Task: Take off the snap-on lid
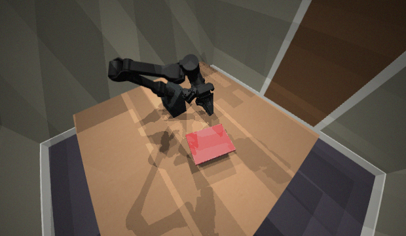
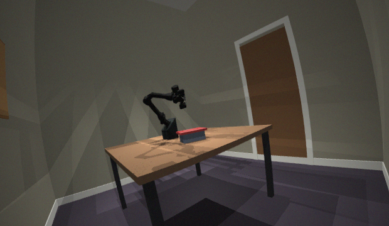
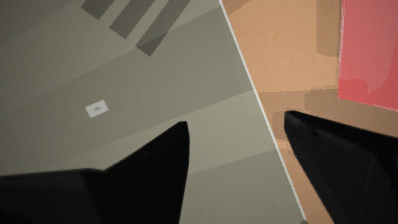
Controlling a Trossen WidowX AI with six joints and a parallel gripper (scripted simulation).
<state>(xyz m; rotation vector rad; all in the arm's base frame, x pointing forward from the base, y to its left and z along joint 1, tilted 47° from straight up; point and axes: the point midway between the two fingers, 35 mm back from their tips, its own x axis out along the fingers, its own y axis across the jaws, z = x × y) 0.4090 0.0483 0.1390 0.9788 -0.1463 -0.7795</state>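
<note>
The red lid lies 10 mm to the left of my gripper tip and 250 mm below it. From my gripper tip the other things lie so: box: 10 mm to the left, 290 mm below.
</note>
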